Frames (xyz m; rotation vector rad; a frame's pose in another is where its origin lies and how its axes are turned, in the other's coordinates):
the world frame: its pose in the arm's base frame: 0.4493 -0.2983 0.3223 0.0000 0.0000 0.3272
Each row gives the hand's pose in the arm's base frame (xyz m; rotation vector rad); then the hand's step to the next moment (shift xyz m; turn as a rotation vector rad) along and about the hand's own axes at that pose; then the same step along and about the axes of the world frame.
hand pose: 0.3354 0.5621 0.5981 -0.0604 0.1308 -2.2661
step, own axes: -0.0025 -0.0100 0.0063 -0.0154 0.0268 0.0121
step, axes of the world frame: -0.0026 0.0092 0.0074 0.0277 -0.0160 0.0089
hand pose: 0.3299 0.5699 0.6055 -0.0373 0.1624 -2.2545
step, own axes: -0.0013 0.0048 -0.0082 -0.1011 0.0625 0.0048
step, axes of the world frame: 0.0033 -0.0023 -0.0087 0.1190 0.0000 -0.0005
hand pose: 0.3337 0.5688 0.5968 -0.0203 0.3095 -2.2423
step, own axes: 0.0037 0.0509 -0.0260 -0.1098 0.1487 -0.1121
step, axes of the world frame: 0.0224 -0.0374 -0.0372 0.1664 -0.0379 -0.1327
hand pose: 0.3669 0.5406 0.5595 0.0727 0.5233 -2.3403
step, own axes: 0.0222 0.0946 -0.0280 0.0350 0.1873 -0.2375
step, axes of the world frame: 0.0211 -0.0762 -0.0631 0.0561 -0.0746 -0.2898
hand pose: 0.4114 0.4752 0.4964 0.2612 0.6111 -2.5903
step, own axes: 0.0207 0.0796 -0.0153 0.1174 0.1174 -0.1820
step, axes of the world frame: -0.0006 -0.0677 -0.0492 -0.0487 -0.0418 -0.2379
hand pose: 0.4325 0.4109 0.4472 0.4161 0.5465 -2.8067
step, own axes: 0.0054 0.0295 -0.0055 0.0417 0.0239 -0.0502
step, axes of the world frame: -0.0034 -0.0256 -0.0162 -0.0221 -0.0024 -0.0658
